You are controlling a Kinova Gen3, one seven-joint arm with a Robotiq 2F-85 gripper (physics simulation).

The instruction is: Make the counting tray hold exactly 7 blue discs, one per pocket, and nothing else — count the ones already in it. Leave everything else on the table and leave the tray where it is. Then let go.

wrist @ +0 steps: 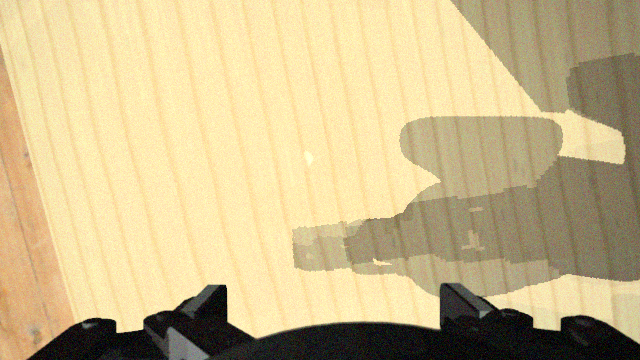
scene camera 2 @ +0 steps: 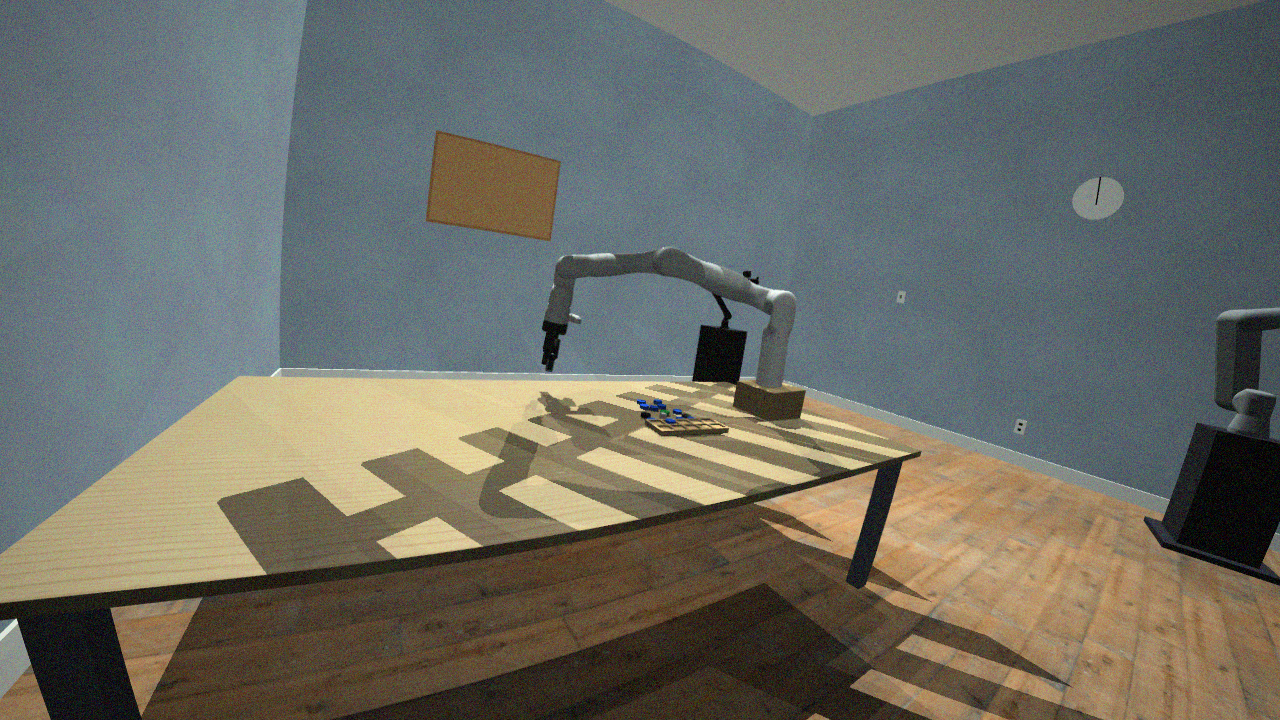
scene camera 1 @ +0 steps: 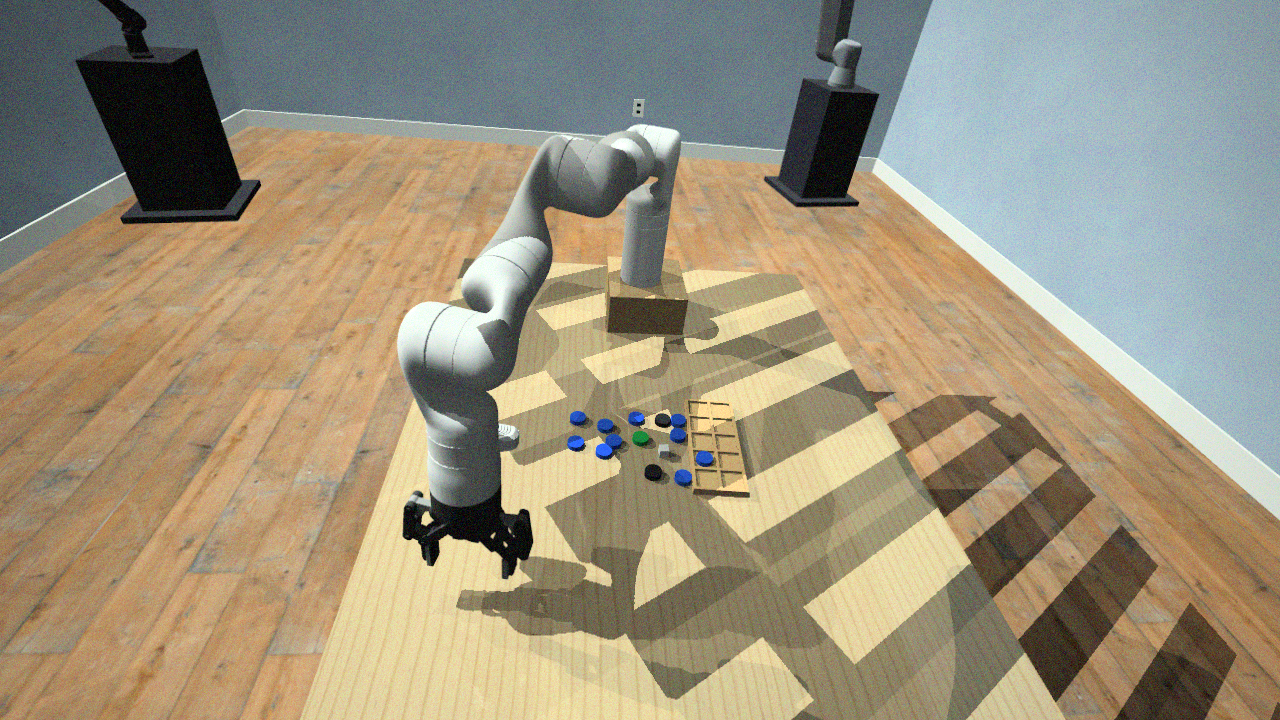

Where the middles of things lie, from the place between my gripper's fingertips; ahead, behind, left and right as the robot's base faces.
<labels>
Now: hand 21 cm past the wooden counting tray [scene camera 1: 711, 426], 42 cm to the right of it and 8 cm above it.
</labels>
